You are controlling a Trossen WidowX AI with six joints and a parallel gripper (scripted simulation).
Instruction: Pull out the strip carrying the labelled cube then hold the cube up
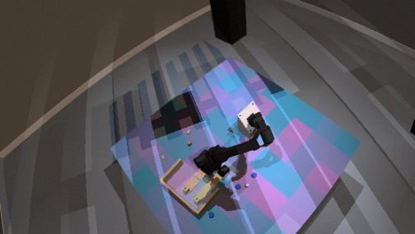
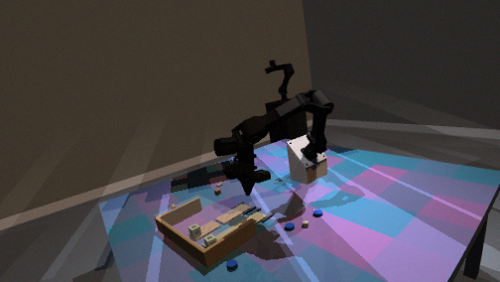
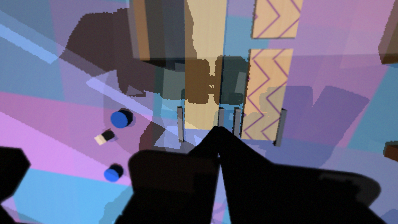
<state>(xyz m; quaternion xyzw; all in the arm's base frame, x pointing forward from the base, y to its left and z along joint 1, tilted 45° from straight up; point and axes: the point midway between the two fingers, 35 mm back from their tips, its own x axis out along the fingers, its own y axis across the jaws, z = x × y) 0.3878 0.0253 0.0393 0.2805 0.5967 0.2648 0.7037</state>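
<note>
Now: the strip 9 cm ahead of my gripper tip, 3 cm to the left of it and 9 cm below it. Also, from my gripper tip: cream cube 8 cm behind, 19 cm to the left, 8 cm below.
</note>
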